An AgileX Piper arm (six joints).
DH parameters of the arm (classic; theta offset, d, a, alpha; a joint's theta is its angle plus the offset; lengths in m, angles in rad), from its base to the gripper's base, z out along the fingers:
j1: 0 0.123 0 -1.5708
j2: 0.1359 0 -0.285 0
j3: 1.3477 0 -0.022 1.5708
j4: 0 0.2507 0 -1.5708
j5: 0 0 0 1.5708
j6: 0 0.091 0 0
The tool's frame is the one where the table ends.
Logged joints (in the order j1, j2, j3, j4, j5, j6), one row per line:
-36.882 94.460 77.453 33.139 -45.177 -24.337
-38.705 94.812 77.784 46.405 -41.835 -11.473
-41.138 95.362 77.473 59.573 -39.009 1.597
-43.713 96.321 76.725 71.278 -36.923 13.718
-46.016 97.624 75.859 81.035 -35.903 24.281
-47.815 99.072 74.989 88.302 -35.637 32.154
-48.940 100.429 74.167 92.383 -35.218 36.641
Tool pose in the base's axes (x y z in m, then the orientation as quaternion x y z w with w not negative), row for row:
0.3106 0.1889 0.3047 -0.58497 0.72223 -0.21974 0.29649
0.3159 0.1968 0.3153 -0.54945 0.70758 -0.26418 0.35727
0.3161 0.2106 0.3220 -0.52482 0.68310 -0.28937 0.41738
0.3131 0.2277 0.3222 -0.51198 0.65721 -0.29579 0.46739
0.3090 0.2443 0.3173 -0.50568 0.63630 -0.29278 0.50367
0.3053 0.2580 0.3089 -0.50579 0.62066 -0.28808 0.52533
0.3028 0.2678 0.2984 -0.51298 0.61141 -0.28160 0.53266
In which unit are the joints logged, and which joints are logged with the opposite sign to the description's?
The joints are logged in degrees. Opposite sign: j1, j3, j4, j5.
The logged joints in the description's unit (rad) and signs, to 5 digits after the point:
0.64371 1.64864 -1.35181 -0.57838 0.78849 -0.42476
0.67553 1.65478 -1.35759 -0.80992 0.73016 -0.20024
0.71799 1.66438 -1.35216 -1.03974 0.68084 0.02787
0.76294 1.68112 -1.33910 -1.24404 0.64443 0.23942
0.80313 1.70386 -1.32399 -1.41433 0.62663 0.42378
0.83453 1.72913 -1.30880 -1.54116 0.62198 0.56119
0.85416 1.75282 -1.29446 -1.61239 0.61467 0.63951

